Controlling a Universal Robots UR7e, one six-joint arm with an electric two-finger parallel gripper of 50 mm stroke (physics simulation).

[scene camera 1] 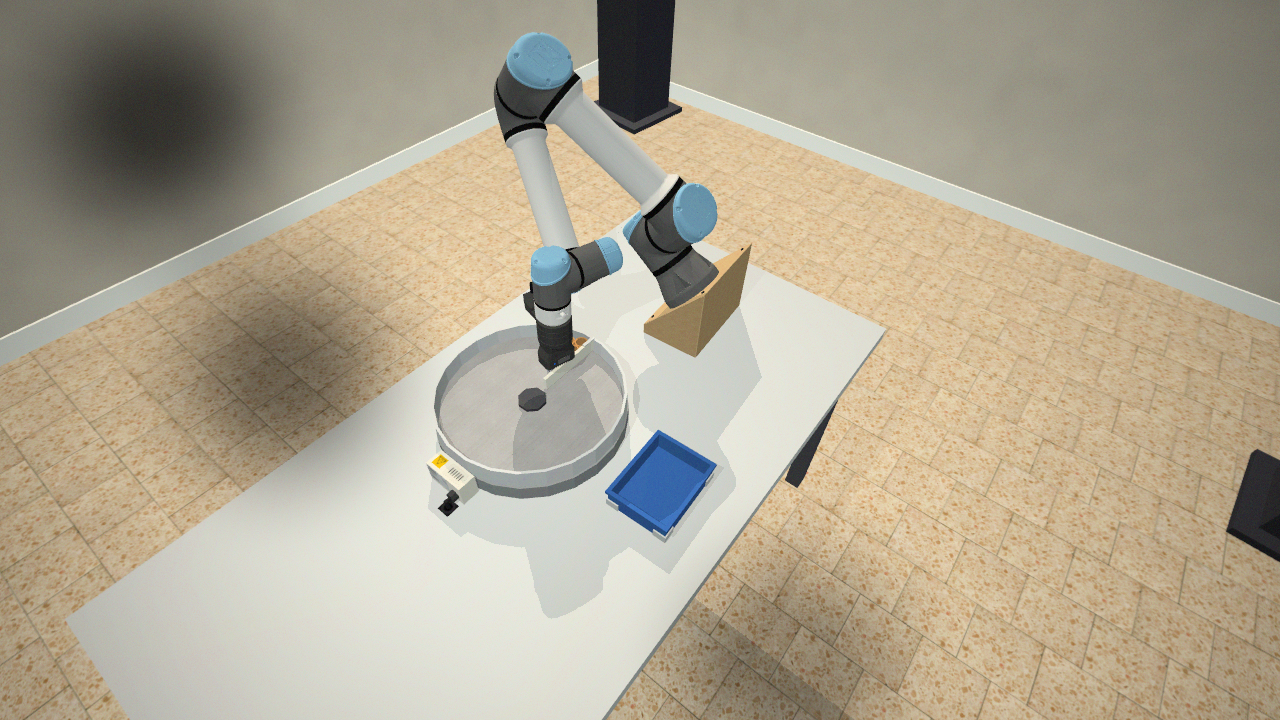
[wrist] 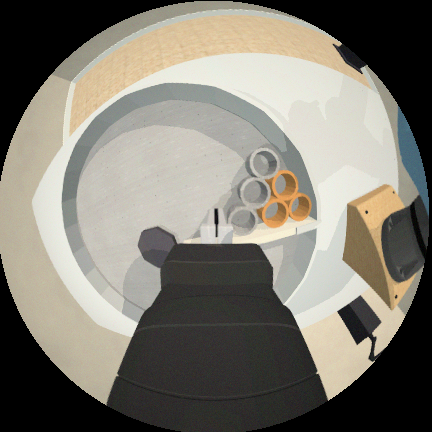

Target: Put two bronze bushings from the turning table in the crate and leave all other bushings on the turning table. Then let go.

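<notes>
The round turning table has a raised rim. Three bronze bushings stand upright, close together beside the pale bar, near the rim. Three grey bushings stand in a row against them on the inner side. In the scene view, a bit of bronze bushing shows behind the bar. My gripper is shut and empty, over the turning table, left of the nearest grey bushing in the wrist view; its fingertips are hidden in the scene view. The blue crate is empty.
The pale bar crosses part of the turning table. A dark hub stands at its centre. A white box sits at the rim. A wooden wedge carries the arm's base.
</notes>
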